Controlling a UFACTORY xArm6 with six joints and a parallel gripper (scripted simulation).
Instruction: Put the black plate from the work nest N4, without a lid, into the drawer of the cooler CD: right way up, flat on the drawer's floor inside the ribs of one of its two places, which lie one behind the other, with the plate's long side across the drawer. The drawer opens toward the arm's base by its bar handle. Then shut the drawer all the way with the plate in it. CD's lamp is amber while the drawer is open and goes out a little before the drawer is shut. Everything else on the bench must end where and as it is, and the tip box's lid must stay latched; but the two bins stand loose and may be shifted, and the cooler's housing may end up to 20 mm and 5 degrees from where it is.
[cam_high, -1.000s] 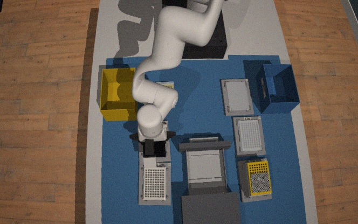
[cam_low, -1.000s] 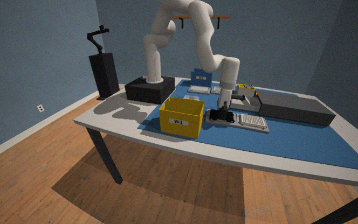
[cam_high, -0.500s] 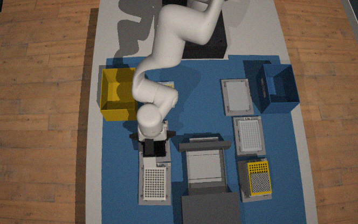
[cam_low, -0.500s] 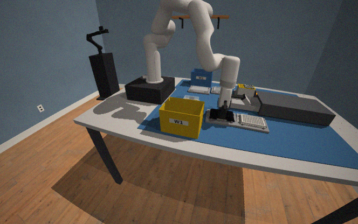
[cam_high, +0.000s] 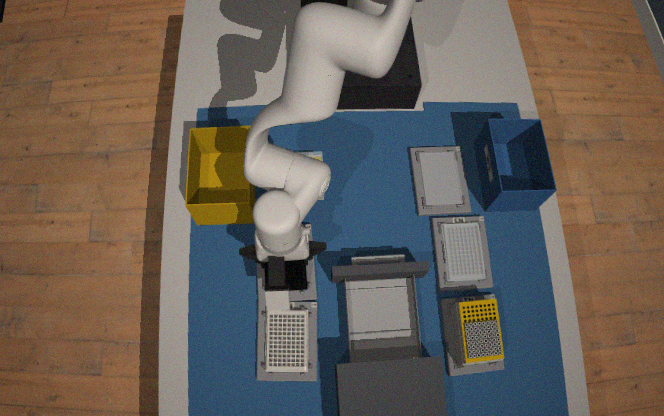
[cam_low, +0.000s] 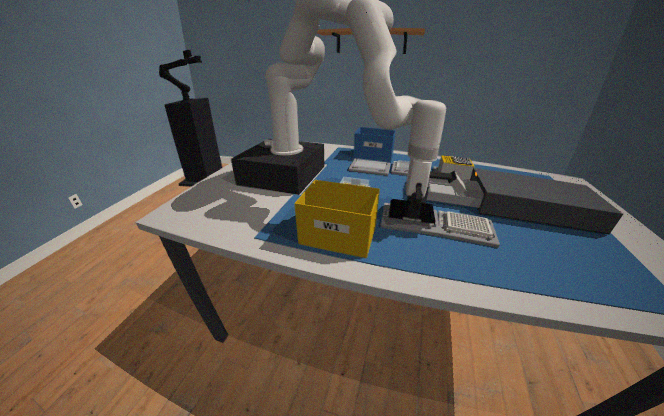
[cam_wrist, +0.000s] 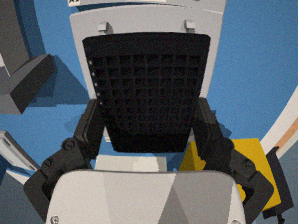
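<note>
Now: hand 17 cm short of the cooler drawer, 17 cm to the right of it and 2 cm above it. Round my hand: black plate: 1 cm below; blue bin: 11 cm behind, 54 cm to the left, 1 cm below; yellow bin W1: 20 cm behind, 10 cm to the right, 1 cm below.
</note>
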